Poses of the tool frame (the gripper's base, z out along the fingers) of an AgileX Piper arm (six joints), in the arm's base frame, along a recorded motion.
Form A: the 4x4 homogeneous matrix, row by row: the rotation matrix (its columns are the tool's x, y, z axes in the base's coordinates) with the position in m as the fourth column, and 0 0 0 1 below. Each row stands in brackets.
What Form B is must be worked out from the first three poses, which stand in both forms.
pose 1, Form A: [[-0.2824 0.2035 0.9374 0.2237], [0.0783 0.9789 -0.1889 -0.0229], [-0.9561 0.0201 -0.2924 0.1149], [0 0 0 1]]
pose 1, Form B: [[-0.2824 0.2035 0.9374 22.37], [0.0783 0.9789 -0.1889 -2.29], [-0.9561 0.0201 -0.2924 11.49], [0 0 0 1]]
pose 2, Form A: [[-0.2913 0.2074 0.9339 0.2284], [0.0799 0.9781 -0.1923 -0.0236], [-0.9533 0.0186 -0.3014 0.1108], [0 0 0 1]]
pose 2, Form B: [[-0.2913 0.2074 0.9339 22.84], [0.0799 0.9781 -0.1923 -2.36], [-0.9533 0.0186 -0.3014 11.08], [0 0 0 1]]
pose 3, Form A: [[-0.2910 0.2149 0.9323 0.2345], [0.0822 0.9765 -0.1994 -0.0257], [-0.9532 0.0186 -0.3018 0.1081], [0 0 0 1]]
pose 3, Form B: [[-0.2910 0.2149 0.9323 23.45], [0.0822 0.9765 -0.1994 -2.57], [-0.9532 0.0186 -0.3018 10.81], [0 0 0 1]]
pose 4, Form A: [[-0.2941 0.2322 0.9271 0.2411], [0.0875 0.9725 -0.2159 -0.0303], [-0.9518 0.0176 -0.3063 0.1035], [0 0 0 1]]
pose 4, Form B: [[-0.2941 0.2322 0.9271 24.11], [0.0875 0.9725 -0.2159 -3.03], [-0.9518 0.0176 -0.3063 10.35], [0 0 0 1]]
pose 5, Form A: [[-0.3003 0.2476 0.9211 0.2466], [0.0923 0.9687 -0.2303 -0.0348], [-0.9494 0.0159 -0.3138 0.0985], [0 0 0 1]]
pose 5, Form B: [[-0.3003 0.2476 0.9211 24.66], [0.0923 0.9687 -0.2303 -3.48], [-0.9494 0.0159 -0.3138 9.85], [0 0 0 1]]
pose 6, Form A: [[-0.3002 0.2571 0.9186 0.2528], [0.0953 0.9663 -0.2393 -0.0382], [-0.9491 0.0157 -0.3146 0.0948], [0 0 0 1]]
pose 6, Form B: [[-0.3002 0.2571 0.9186 25.28], [0.0953 0.9663 -0.2393 -3.82], [-0.9491 0.0157 -0.3146 9.48], [0 0 0 1]]
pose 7, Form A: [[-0.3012 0.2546 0.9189 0.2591], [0.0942 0.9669 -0.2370 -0.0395], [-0.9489 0.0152 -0.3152 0.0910], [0 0 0 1]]
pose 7, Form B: [[-0.3012 0.2546 0.9189 25.91], [0.0942 0.9669 -0.2370 -3.95], [-0.9489 0.0152 -0.3152 9.10], [0 0 0 1]]
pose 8, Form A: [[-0.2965 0.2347 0.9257 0.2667], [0.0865 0.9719 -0.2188 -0.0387], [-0.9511 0.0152 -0.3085 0.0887], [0 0 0 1]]
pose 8, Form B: [[-0.2965 0.2347 0.9257 26.67], [0.0865 0.9719 -0.2188 -3.87], [-0.9511 0.0152 -0.3085 8.87], [0 0 0 1]]
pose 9, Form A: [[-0.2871 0.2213 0.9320 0.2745], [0.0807 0.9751 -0.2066 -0.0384], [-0.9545 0.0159 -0.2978 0.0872], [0 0 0 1]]
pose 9, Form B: [[-0.2871 0.2213 0.9320 27.45], [0.0807 0.9751 -0.2066 -3.84], [-0.9545 0.0159 -0.2978 8.72], [0 0 0 1]]
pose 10, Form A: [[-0.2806 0.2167 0.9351 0.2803], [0.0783 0.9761 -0.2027 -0.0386], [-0.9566 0.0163 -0.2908 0.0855], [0 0 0 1]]
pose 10, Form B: [[-0.2806 0.2167 0.9351 28.03], [0.0783 0.9761 -0.2027 -3.86], [-0.9566 0.0163 -0.2908 8.55], [0 0 0 1]]
